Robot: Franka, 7 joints.
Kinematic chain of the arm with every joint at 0, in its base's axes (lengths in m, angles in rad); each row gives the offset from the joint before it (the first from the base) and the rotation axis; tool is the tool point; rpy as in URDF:
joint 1: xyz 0 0 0.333 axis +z
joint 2: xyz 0 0 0 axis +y
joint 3: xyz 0 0 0.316 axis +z
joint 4: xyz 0.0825 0 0 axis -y
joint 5: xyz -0.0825 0 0.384 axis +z
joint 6: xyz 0 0 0 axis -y
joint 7: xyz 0.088 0 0 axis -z
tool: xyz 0 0 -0.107 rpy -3.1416 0 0
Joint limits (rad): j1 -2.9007..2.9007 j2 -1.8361..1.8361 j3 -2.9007..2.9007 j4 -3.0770..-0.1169 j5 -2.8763..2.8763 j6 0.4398..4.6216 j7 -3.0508..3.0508
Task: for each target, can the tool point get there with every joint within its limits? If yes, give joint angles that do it. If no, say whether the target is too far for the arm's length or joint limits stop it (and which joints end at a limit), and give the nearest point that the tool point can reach.
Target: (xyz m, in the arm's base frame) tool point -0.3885 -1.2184 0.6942
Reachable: no: too far | nearest point -0.2508 -0.7866 0.5662 | short by 0.471 m
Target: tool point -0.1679 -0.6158 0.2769
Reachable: yes | joints 0.4518 -0.7776 -2.0451 -1.8692 -1.6417 1.8211 -0.8171
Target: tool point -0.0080 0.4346 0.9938
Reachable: yes | joints -0.1910 0.0034 2.0265 -1.0088 -1.8326 1.5643 0.4855
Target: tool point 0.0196 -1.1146 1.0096
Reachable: no: too far | nearest point 0.0129 -0.7333 0.7781 | short by 0.446 m
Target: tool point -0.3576 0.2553 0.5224
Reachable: yes | joints 0.7182 0.2821 1.5990 -2.1884 1.4794 0.8437 -2.2669
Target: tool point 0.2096 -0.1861 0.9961
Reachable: yes | joints -1.9850 -0.0018 0.7986 -0.5061 1.1025 0.8943 -0.9673
